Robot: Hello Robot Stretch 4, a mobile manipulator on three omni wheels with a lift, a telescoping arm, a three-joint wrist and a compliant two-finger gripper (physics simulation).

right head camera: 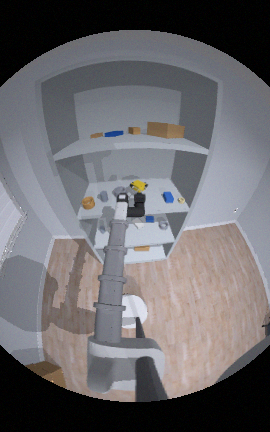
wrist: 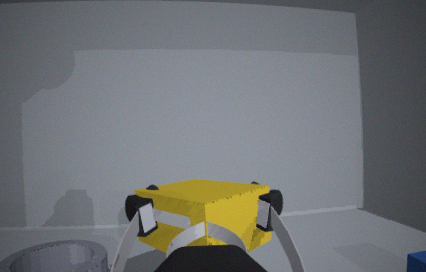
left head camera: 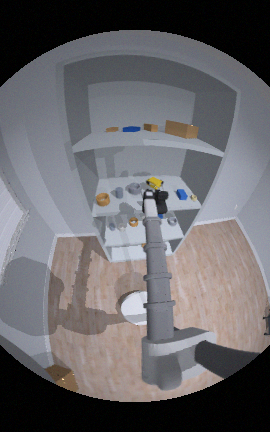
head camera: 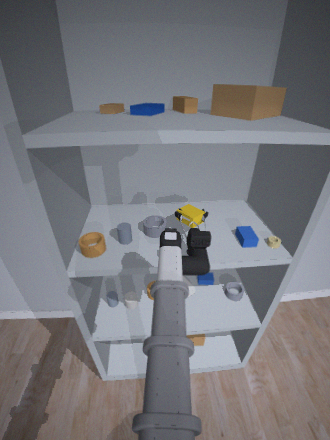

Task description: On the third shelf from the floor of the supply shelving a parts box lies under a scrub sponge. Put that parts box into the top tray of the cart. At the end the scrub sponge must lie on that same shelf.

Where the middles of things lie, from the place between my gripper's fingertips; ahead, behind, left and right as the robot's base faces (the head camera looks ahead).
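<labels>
The yellow scrub sponge (wrist: 234, 206) is 10 mm below my hand and 30 mm behind it.
</labels>
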